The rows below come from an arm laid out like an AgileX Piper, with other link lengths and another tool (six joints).
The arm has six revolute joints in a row. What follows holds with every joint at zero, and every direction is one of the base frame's. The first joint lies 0.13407 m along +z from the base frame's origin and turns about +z. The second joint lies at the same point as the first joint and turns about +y. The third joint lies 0.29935 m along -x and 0.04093 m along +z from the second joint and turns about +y. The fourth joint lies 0.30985 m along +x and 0.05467 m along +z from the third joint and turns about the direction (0.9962, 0, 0.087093). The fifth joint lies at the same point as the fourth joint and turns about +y. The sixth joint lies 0.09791 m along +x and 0.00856 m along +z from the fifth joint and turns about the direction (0.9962, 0, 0.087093). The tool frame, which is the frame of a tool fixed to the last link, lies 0.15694 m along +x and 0.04 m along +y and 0.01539 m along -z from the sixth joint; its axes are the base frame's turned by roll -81.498, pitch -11.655 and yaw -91.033 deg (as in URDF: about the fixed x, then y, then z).
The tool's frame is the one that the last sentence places.
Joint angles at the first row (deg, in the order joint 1, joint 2, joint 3, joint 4, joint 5, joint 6):
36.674 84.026 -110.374 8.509 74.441 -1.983
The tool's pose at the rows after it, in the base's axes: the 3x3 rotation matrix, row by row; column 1 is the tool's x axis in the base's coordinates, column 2 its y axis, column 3 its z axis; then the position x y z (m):
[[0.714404 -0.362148 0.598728], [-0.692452 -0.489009 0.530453], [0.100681 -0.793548 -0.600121]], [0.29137 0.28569 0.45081]
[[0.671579 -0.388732 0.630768], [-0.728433 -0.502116 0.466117], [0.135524 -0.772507 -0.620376]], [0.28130 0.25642 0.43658]
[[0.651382 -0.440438 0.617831], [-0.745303 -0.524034 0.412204], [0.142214 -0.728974 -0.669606]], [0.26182 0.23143 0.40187]
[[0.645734 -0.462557 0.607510], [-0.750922 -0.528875 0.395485], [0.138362 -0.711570 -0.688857]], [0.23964 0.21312 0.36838]
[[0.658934 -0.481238 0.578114], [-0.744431 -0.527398 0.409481], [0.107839 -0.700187 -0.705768]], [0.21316 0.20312 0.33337]
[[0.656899 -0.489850 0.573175], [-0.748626 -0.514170 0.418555], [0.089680 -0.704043 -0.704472]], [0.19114 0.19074 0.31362]
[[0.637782 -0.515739 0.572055], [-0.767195 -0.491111 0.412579], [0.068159 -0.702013 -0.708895]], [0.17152 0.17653 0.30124]
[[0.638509 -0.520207 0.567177], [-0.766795 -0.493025 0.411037], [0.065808 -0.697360 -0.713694]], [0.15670 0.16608 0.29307]
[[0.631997 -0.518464 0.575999], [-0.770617 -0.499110 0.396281], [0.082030 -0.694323 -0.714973]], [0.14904 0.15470 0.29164]
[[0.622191 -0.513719 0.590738], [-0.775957 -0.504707 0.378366], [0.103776 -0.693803 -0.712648]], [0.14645 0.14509 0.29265]
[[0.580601 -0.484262 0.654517], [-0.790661 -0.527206 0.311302], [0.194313 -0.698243 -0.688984]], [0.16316 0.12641 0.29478]
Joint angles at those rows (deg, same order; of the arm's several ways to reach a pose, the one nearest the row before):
36.675 79.805 -108.893 3.409 74.441 0.420
36.675 74.393 -102.142 -0.774 74.441 2.116
36.673 68.271 -92.099 -2.838 74.279 3.560
36.675 61.274 -81.159 -3.279 71.874 4.375
36.673 54.636 -70.775 -1.522 69.412 4.513
36.671 48.521 -63.785 -0.844 68.426 5.161
36.674 43.309 -59.372 -0.968 69.598 7.156
36.676 39.754 -56.832 -0.855 71.003 7.159
36.674 37.487 -56.164 -1.892 72.731 7.157
36.673 36.140 -56.163 -3.286 73.955 7.156
36.677 35.703 -56.164 -8.953 73.164 7.053

